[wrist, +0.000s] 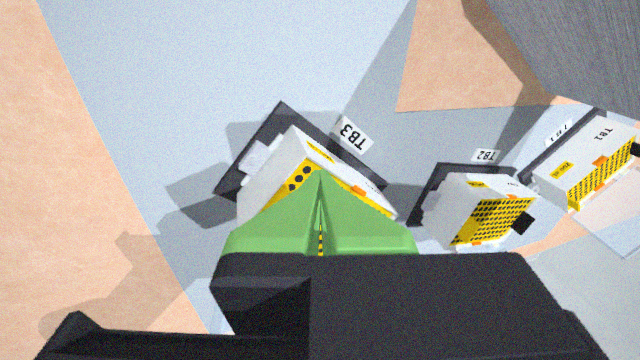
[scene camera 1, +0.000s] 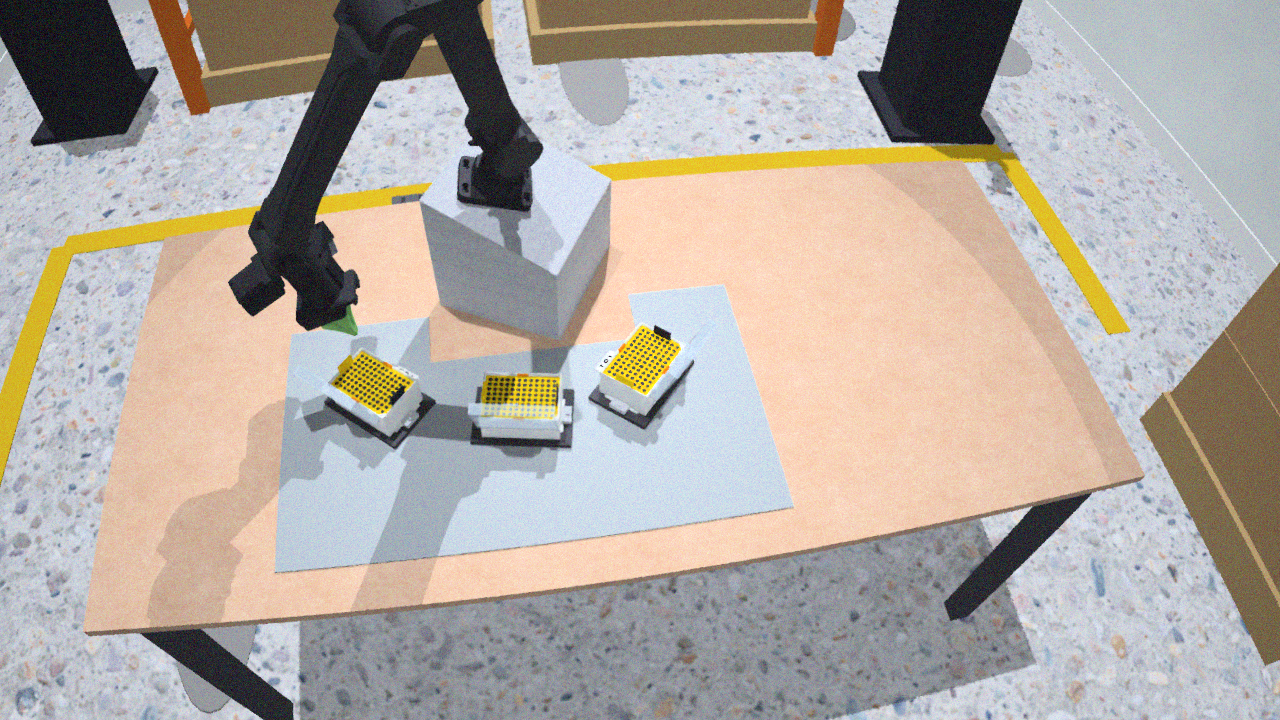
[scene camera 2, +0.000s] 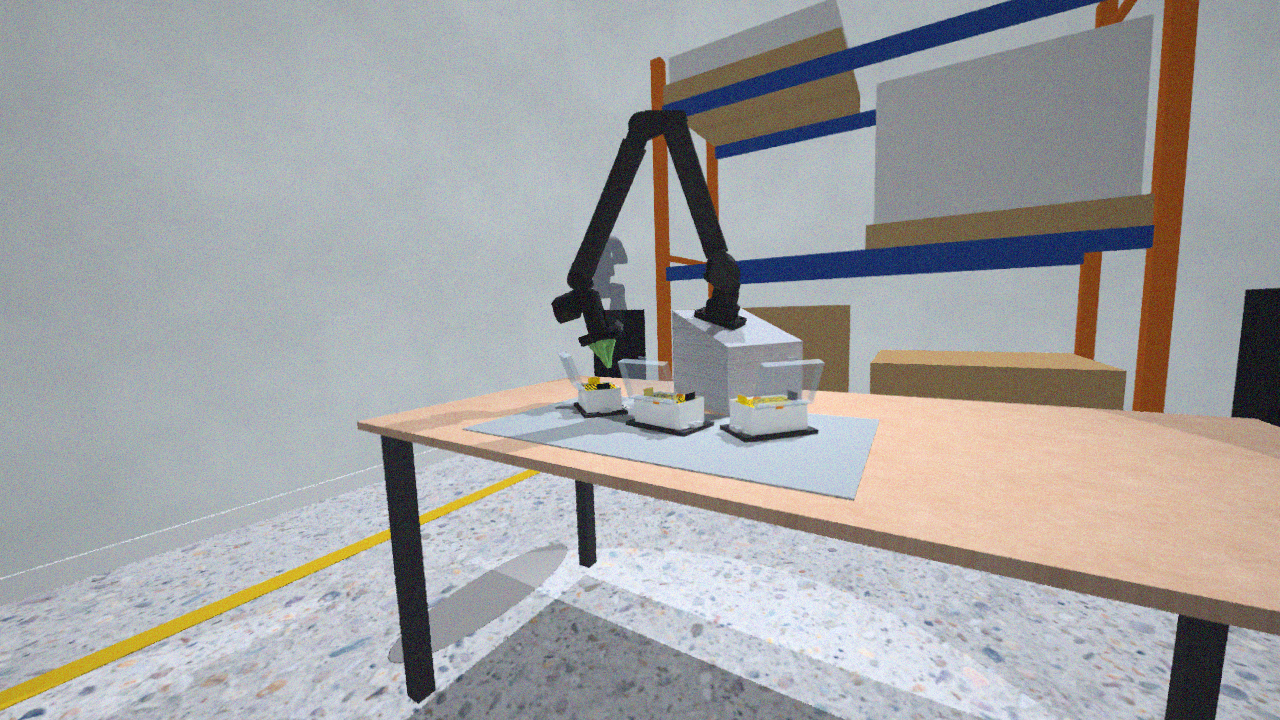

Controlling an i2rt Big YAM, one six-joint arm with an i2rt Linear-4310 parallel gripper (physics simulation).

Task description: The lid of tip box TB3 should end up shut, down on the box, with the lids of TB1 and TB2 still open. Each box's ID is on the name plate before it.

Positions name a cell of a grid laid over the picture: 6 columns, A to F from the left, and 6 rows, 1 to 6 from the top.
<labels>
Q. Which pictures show the gripper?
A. The wrist view, scene camera 1 and scene camera 2: all of them.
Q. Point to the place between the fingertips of the gripper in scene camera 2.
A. C4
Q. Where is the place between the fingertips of the gripper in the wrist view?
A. D3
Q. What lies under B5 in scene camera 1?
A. A blue-grey mat.
</labels>
